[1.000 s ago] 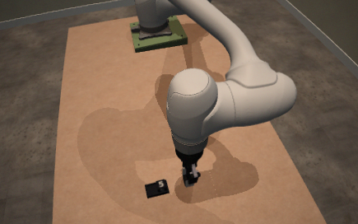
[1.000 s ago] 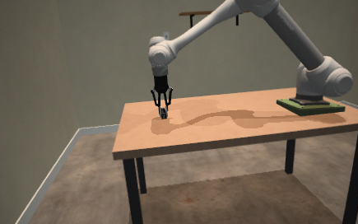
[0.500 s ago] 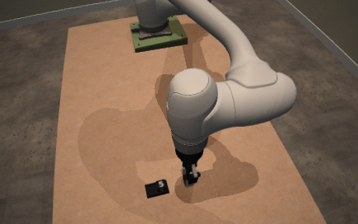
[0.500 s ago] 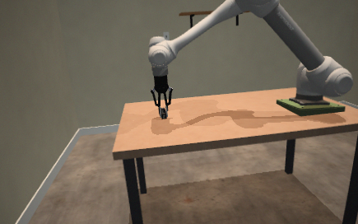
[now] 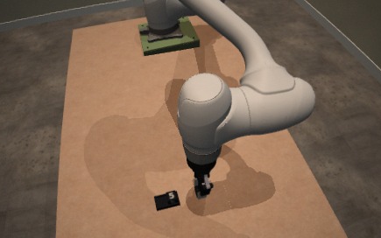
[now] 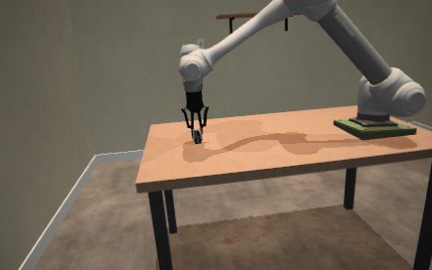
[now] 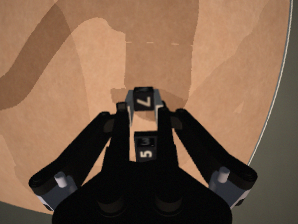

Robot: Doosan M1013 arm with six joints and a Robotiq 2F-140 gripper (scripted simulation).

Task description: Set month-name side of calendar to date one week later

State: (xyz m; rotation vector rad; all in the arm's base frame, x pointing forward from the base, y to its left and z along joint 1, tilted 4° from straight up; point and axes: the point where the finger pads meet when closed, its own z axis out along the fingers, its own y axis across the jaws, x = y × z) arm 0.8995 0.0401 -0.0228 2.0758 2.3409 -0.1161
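The black cube is 30 mm below my hand.
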